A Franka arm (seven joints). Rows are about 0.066 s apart.
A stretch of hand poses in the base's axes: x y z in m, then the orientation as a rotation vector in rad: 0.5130, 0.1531, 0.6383, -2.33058, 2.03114, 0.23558; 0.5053, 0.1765, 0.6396, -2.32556, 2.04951, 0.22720; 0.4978, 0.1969, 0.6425, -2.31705, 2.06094, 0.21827; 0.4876, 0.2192, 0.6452, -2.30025, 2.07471, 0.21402; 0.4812, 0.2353, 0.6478, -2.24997, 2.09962, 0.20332; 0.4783, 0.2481, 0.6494, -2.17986, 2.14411, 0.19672; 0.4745, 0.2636, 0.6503, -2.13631, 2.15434, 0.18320; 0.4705, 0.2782, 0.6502, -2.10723, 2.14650, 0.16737; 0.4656, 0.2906, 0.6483, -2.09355, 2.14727, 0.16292; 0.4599, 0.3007, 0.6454, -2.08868, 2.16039, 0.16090; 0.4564, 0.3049, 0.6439, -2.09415, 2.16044, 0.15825; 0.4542, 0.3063, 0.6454, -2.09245, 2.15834, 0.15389; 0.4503, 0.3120, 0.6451, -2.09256, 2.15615, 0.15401; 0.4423, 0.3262, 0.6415, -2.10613, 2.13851, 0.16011; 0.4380, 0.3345, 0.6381, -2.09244, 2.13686, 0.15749; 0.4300, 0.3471, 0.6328, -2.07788, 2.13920, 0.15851; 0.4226, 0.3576, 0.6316, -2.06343, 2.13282, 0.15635; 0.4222, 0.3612, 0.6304, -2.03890, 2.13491, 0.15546; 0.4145, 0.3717, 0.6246, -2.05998, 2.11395, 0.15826; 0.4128, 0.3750, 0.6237, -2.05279, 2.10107, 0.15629; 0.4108, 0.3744, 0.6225, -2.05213, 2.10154, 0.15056
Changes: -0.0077, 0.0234, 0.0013, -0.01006, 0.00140, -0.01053; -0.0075, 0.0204, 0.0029, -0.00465, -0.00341, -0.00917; -0.0102, 0.0223, 0.0027, 0.00041, -0.00351, -0.01408; -0.0064, 0.0161, 0.0026, 0.01014, -0.01639, -0.03528; -0.0029, 0.0128, 0.0016, 0.01096, -0.01281, -0.05372; -0.0038, 0.0155, 0.0009, 0.01141, -0.02088, -0.02667; -0.0040, 0.0146, -0.0001, 0.01212, -0.02487, -0.01209; -0.0049, 0.0124, -0.0019, 0.00465, -0.00783, -0.00750; -0.0057, 0.0101, -0.0029, -0.00513, 0.00387, -0.00814; -0.0035, 0.0042, -0.0015, -0.00395, 0.00113, 0.00265; -0.0022, 0.0014, 0.0015, 0.00002, -0.00404, -0.00017; -0.0039, 0.0057, -0.0003, 0.00112, -0.00106, 0.00099; -0.0080, 0.0142, -0.0036, 0.00476, -0.00035, 0.01470; -0.0043, 0.0083, -0.0034, 0.00673, -0.00821, -0.00638; -0.0080, 0.0126, -0.0053, 0.00671, -0.00462, -0.00838; -0.0074, 0.0105, -0.0012, 0.00966, -0.01083, -0.00481; -0.0004, 0.0036, -0.0012, 0.01106, -0.00993, -0.01361; -0.0077, 0.0105, -0.0058, 0.00098, -0.00096, 0.02007; -0.0017, 0.0033, -0.0009, 0.00932, -0.01108, 0.00174; -0.0020, -0.0006, -0.0012, -0.00245, -0.00292, -0.00095
